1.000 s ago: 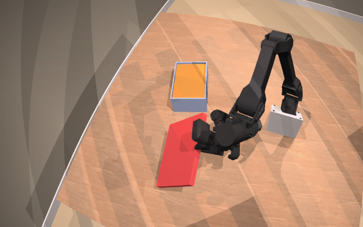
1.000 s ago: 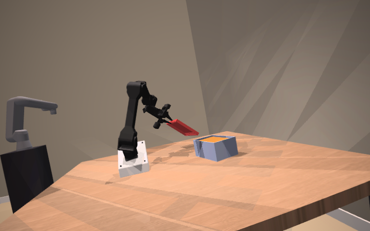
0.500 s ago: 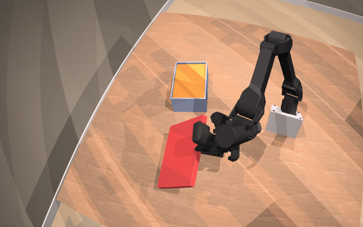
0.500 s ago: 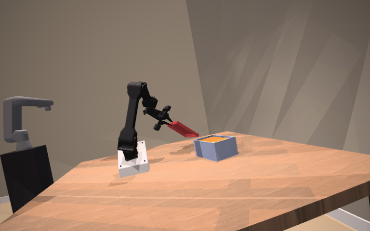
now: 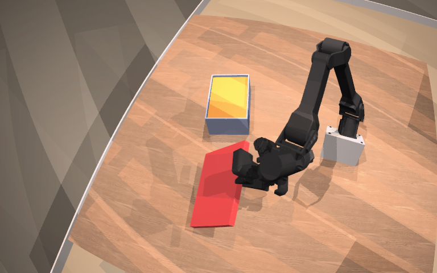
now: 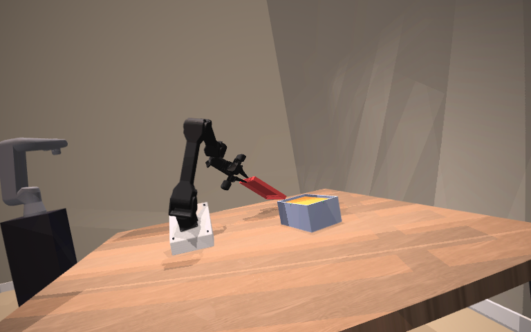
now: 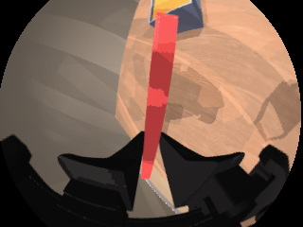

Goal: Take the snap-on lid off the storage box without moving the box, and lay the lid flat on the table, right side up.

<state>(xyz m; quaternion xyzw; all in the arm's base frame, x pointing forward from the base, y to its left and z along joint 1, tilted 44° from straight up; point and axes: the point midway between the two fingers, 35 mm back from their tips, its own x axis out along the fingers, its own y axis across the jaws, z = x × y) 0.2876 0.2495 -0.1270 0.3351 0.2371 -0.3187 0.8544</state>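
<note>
My gripper tip is now 60 mm short of the red lid and 50 mm above it. From my gripper tip the other things lie so: blue-grey storage box: 130 mm ahead, 350 mm to the right, 130 mm below.
</note>
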